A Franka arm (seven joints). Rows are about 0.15 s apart.
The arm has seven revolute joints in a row. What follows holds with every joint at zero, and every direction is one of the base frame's.
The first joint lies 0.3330 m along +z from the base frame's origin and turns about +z.
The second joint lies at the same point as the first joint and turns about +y.
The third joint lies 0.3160 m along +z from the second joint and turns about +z.
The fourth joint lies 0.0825 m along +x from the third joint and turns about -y.
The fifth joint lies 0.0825 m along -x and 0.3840 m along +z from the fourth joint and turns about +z.
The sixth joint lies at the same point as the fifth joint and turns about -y.
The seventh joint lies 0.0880 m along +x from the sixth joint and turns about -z.
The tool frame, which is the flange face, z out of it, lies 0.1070 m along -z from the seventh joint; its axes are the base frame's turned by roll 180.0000, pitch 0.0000 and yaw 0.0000 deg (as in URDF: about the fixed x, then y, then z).
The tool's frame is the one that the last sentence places.
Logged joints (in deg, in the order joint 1, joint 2, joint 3, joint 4, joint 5, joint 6, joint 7), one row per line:
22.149 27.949 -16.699 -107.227 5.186 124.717 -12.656
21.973 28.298 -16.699 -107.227 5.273 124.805 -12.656
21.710 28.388 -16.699 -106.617 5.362 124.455 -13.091
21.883 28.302 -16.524 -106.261 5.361 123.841 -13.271
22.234 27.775 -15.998 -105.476 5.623 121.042 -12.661
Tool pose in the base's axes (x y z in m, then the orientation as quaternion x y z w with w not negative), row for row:
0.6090 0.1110 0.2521 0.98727 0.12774 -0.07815 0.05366
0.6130 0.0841 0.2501 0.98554 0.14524 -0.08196 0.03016
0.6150 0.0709 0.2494 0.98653 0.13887 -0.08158 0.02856
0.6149 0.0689 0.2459 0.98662 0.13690 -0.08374 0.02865
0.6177 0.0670 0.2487 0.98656 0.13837 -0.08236 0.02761
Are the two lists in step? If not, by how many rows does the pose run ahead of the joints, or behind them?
The pose runs 2 rows behind the joints: the pose in row i belongs to the joints in row i - 2.
